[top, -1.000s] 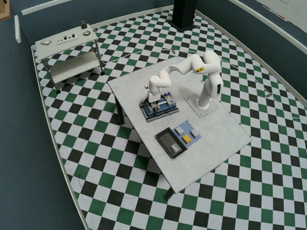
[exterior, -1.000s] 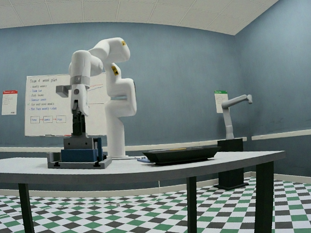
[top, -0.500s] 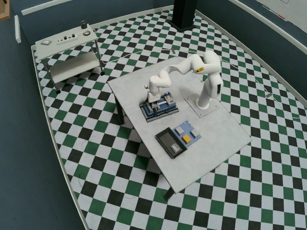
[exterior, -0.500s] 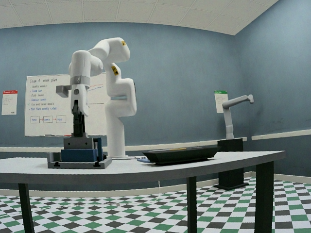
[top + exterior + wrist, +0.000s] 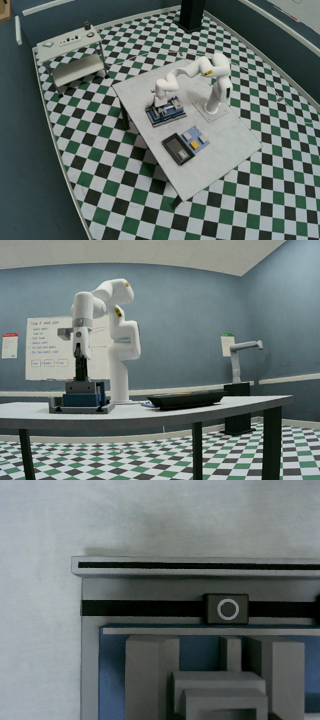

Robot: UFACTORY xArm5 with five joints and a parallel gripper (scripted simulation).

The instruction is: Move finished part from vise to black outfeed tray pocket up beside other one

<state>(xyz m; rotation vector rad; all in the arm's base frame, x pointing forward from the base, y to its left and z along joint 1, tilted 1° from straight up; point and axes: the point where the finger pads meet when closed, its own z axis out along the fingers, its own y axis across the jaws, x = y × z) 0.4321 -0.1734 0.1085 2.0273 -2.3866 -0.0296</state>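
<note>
My gripper is now 20 mm above the finished part.
</note>
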